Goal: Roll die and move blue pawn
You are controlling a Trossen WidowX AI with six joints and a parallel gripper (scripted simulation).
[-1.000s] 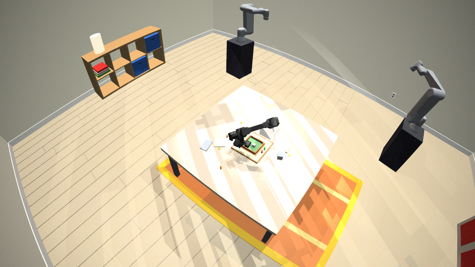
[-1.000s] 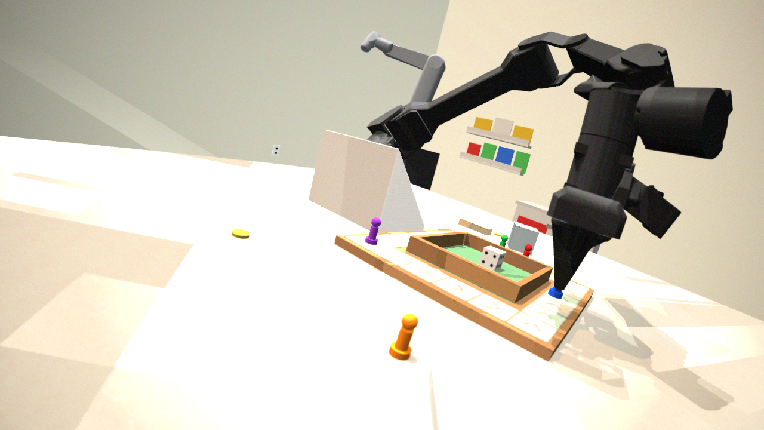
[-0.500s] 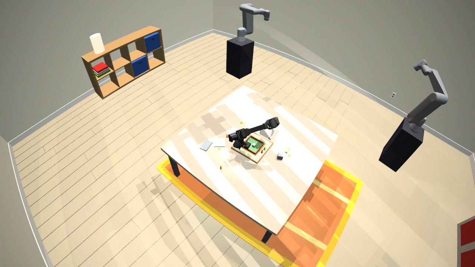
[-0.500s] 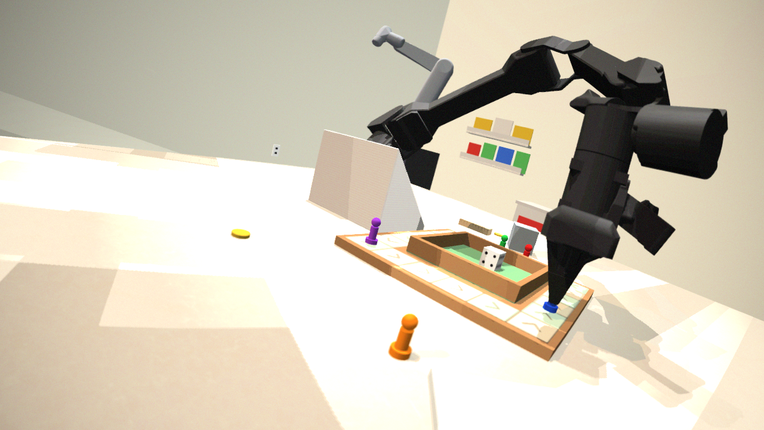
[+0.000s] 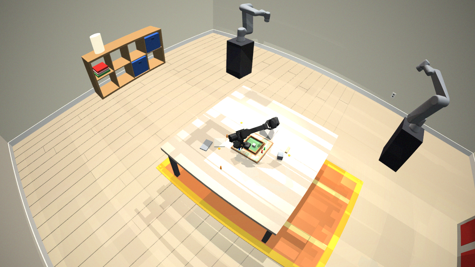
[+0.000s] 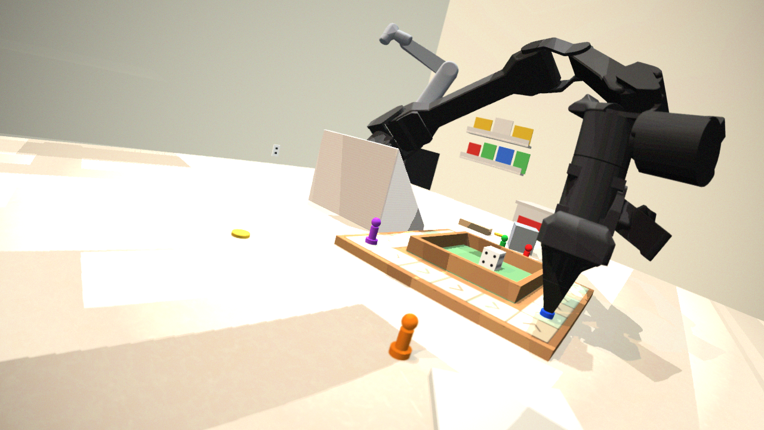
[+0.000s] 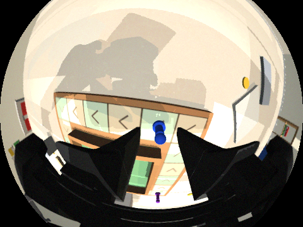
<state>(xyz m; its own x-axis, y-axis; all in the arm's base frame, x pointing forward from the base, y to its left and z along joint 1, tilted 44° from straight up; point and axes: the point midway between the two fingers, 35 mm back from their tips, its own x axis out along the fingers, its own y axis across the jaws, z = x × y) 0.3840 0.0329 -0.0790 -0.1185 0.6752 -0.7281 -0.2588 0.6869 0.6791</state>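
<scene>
Now: the blue pawn right at my gripper tip. From my gripper tip the other things lie so: green pawn: 160 mm behind, 160 mm to the left; then white die: 120 mm behind, 70 mm to the left; then red pawn: 110 mm behind, 170 mm to the left.
</scene>
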